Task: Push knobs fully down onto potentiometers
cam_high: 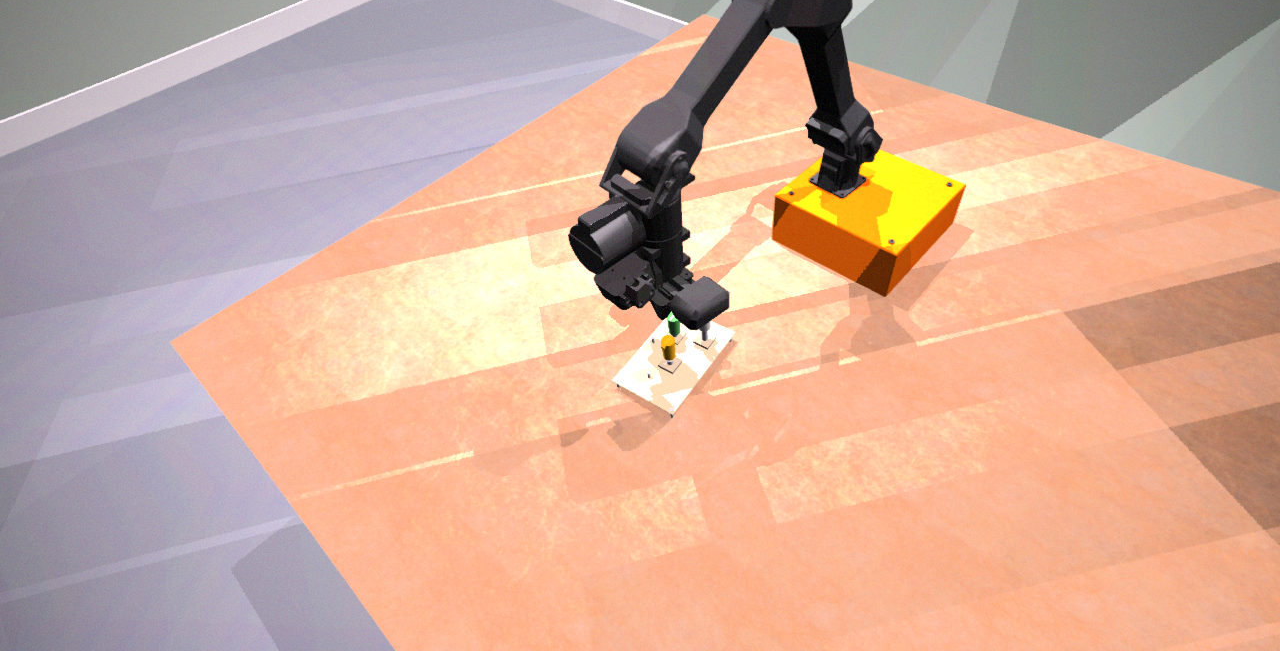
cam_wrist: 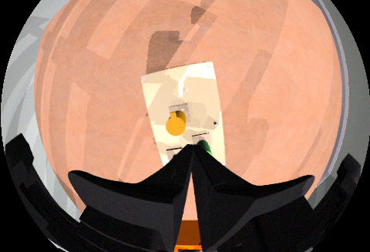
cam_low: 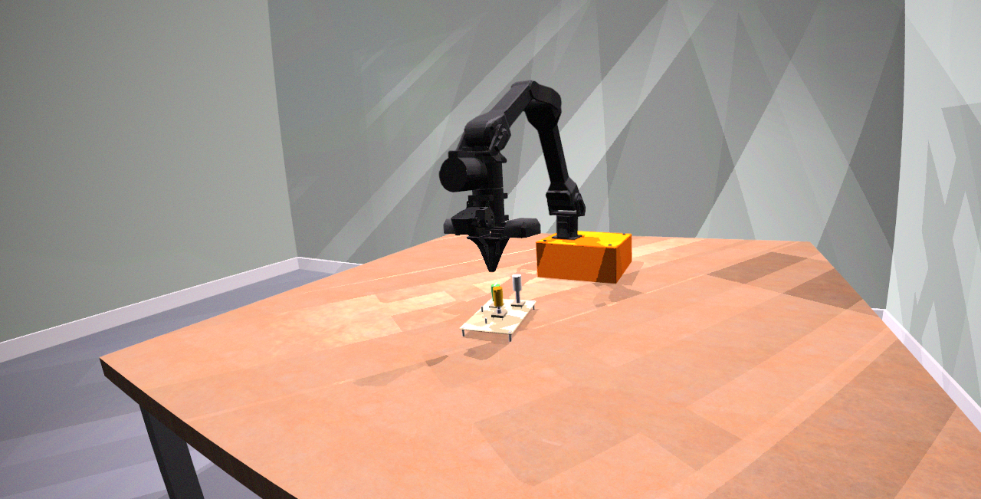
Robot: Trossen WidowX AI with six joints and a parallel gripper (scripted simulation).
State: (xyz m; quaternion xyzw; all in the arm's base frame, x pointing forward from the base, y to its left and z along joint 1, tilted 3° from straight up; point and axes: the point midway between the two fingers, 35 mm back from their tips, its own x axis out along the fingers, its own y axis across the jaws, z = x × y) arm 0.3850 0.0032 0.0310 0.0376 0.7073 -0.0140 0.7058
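My gripper tip is 1 cm short of the yellow knob, 2 cm to the right of it and 4 cm above it. From my gripper tip the other things lie so: green knob (3 cm behind, 2 cm to the right, 5 cm below).
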